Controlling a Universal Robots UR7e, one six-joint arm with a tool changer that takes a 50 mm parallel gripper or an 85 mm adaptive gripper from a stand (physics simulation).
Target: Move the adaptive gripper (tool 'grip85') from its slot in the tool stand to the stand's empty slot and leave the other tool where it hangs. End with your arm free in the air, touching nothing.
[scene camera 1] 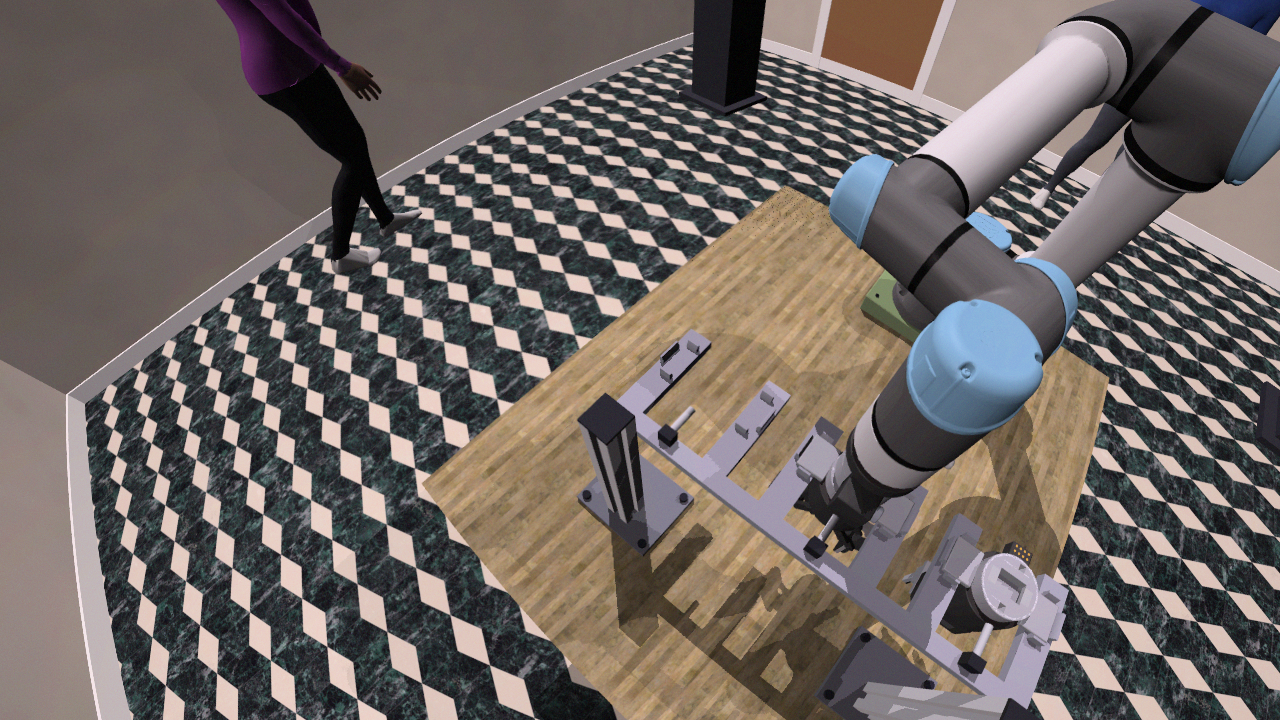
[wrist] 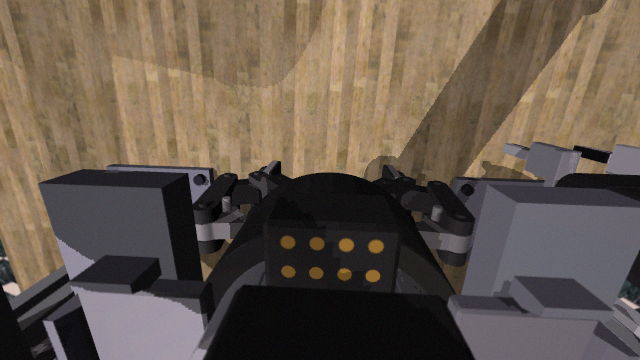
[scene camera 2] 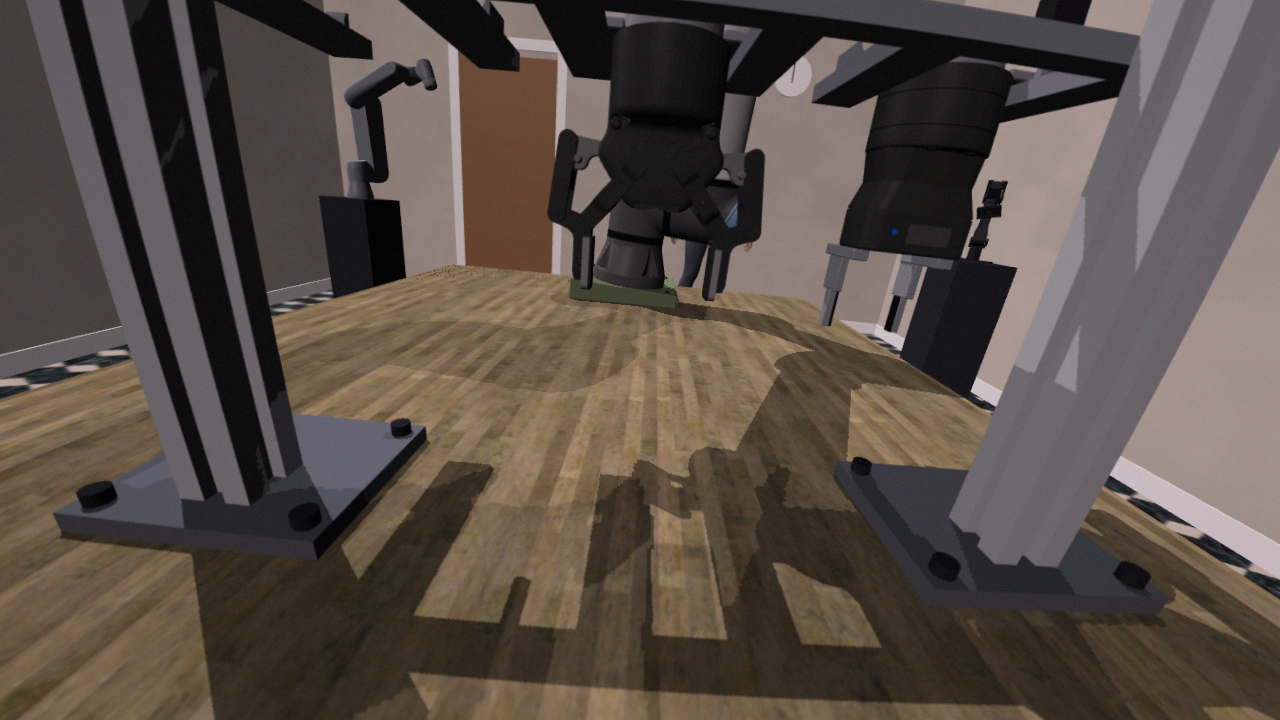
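Where they show: arm's base, origin of its link: (scene camera 2: 628, 280).
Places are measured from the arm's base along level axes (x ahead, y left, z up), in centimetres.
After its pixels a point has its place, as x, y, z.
The adaptive gripper (scene camera 1: 845, 539) (scene camera 2: 648, 292) hangs fingers down in a middle slot of the tool stand (scene camera 1: 769, 519) @[66.8, 7.3, 24.9] (scene camera 2: 984, 41) @[65.1, 26.0, 23.8], its fingers open with nothing between them. The arm's wrist (scene camera 1: 895, 447) @[61.5, 10.8, 39.7] is down on top of its coupling; whether they are locked is hidden. In the wrist view its side plates (wrist: 140, 320) @[57.3, 6.2, 25.6] (wrist: 520, 330) @[55.6, 15.2, 25.6] are at the slot's prongs (wrist: 110, 215) @[54.9, 5.2, 24.9] (wrist: 555, 240) @[53.5, 15.5, 24.9]. The parallel gripper (scene camera 1: 1006, 591) (scene camera 2: 926, 179) hangs in the end slot beside it. The empty slot lies at the other end, between two bare prongs (scene camera 1: 684, 358) @[60.4, -11.8, 24.9] (scene camera 1: 756, 420) @[60.0, -1.0, 25.0].
Posts (scene camera 1: 608, 456) @[74.2, -7.9, 25.1] (scene camera 2: 1092, 295) @[65.9, 34.3, 13.3] on bolted foot plates carry the stand's rail. Short pegs with black blocks (scene camera 1: 666, 435) @[68.8, -5.4, 26.6] (scene camera 1: 814, 546) @[66.1, 12.0, 26.6] (scene camera 1: 972, 662) @[63.5, 29.7, 26.5] stand along the rail. The arm's green base (scene camera 1: 881, 308) @[9.0, -5.9, 0.0] is on the wooden table top (scene camera 1: 537, 447) @[77.5, -28.0, -3.3]. A person in purple (scene camera 1: 281, 40) is beyond the table.
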